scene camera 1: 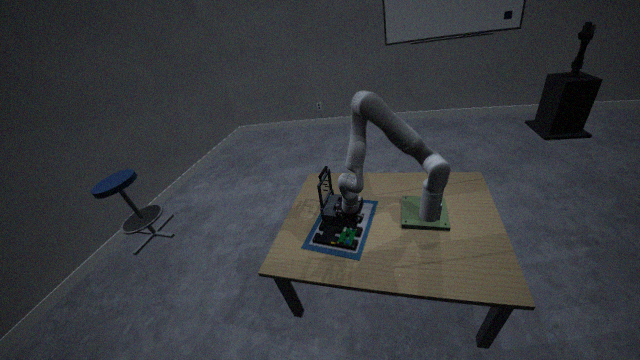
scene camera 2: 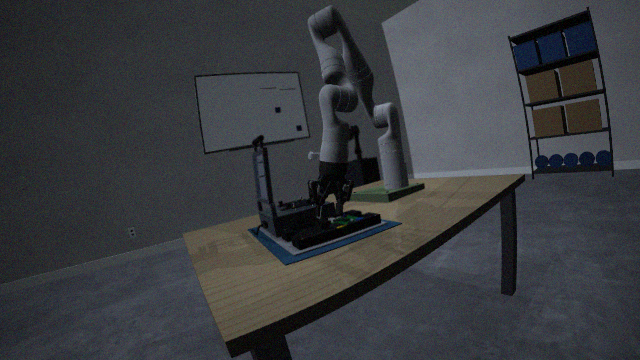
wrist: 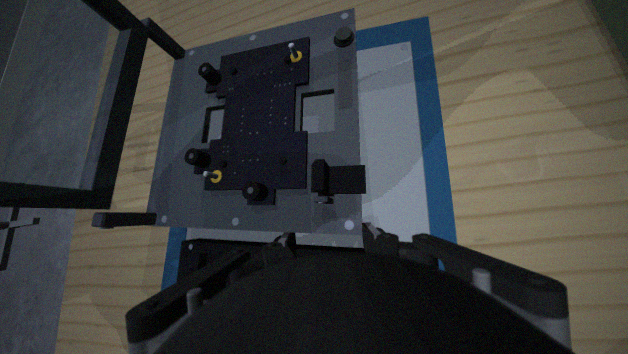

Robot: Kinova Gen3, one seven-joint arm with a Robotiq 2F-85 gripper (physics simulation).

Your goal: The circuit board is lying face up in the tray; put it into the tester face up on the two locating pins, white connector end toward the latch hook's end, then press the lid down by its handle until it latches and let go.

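Frame: origin at the arm's base, x ahead, y left, z up, level; metres.
Seen in the pictures: gripper, fingertip midpoint: (scene camera 1: pixel 349 224) (scene camera 2: pixel 328 217) (wrist: pixel 328 237); arm's base at its link origin: (scene camera 1: pixel 428 215) (scene camera 2: pixel 396 187).
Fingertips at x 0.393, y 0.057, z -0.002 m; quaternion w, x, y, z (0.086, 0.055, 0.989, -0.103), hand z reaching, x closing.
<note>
Pixels of each thing's middle, then the offset from my fingertips to it. "spot": a spot on its surface instead. Level surfaces: height alone.
- green circuit board at the middle of its body: (scene camera 2: pixel 346 219) (scene camera 1: pixel 347 235) 0.002 m ahead, 0.077 m left, 0.001 m down
- black tray at a spot on its surface: (scene camera 2: pixel 310 239) spot: 0.145 m ahead, 0.116 m left, 0.001 m down
- grey tester at a spot on its surface: (wrist: pixel 260 214) spot: 0.039 m ahead, 0.026 m right, 0.037 m up
- locating pin at the middle of its body: (wrist: pixel 293 50) 0.009 m back, 0.139 m right, 0.051 m up
- latch hook at the middle of its body: (wrist: pixel 338 179) 0.023 m back, 0.033 m right, 0.068 m up
- lid at the middle of its body: (scene camera 2: pixel 262 169) (scene camera 1: pixel 326 185) 0.114 m ahead, 0.119 m right, 0.164 m up
- blue-bordered mat at its surface level: 0.021 m down
- wooden table at its surface level: 0.023 m down
The green circuit board (scene camera 1: pixel 346 237) (scene camera 2: pixel 349 219) lies face up and low in the black tray (scene camera 1: pixel 325 239) (scene camera 2: pixel 310 239); the wrist view does not show it. My gripper (scene camera 2: pixel 330 215) (wrist: pixel 328 237) points down and is shut on the board; its exact grip is dark and partly hidden. The grey tester (scene camera 2: pixel 295 218) (wrist: pixel 260 214) stands beside the tray, with its bed empty. One locating pin (wrist: pixel 291 48) is at the far right of the bed, the other pin (wrist: pixel 209 174) at the near left. The latch hook (wrist: pixel 320 175) is at the near right. The lid (scene camera 2: pixel 261 175) (wrist: pixel 122 120) stands open, with its handle (scene camera 2: pixel 258 140) on top.
A blue-bordered mat (scene camera 1: pixel 367 227) (scene camera 2: pixel 280 255) (wrist: pixel 439 165) lies under the tester and tray on the wooden table (scene camera 1: pixel 425 270) (scene camera 2: pixel 300 295). The raised lid is an upright obstacle beside the tester bed. My arm's green base plate (scene camera 1: pixel 411 220) (scene camera 2: pixel 370 194) is on the same table.
</note>
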